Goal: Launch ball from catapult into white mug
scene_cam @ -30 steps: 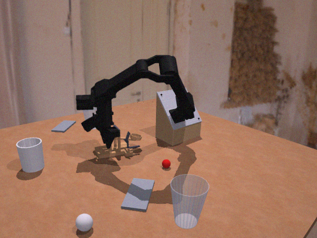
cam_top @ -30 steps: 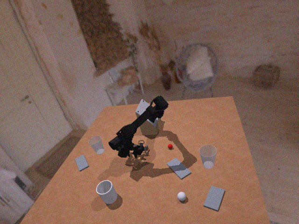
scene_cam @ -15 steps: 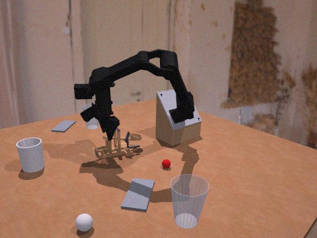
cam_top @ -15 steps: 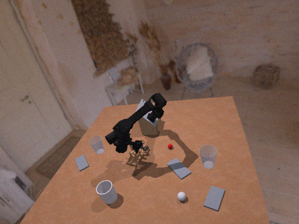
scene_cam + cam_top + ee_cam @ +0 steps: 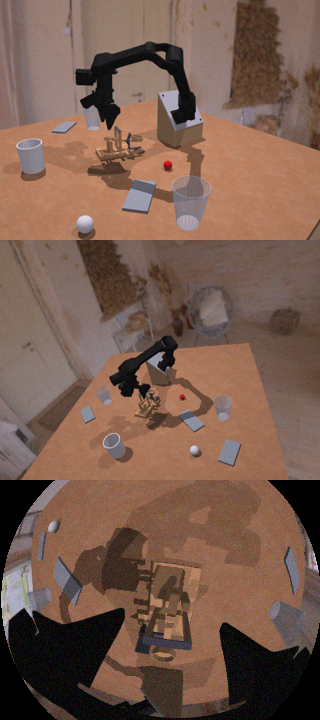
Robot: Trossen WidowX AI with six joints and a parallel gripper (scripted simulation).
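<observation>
The red ball lies 120 mm behind my gripper tip, 230 mm to the left of it and 110 mm below it. Round my gripper tip: white ball (250 mm ahead, 340 mm to the left, 100 mm below); then white mug (280 mm ahead, 60 mm to the right, 100 mm below); then wooden catapult (60 mm behind, 40 mm to the left, 70 mm below).
</observation>
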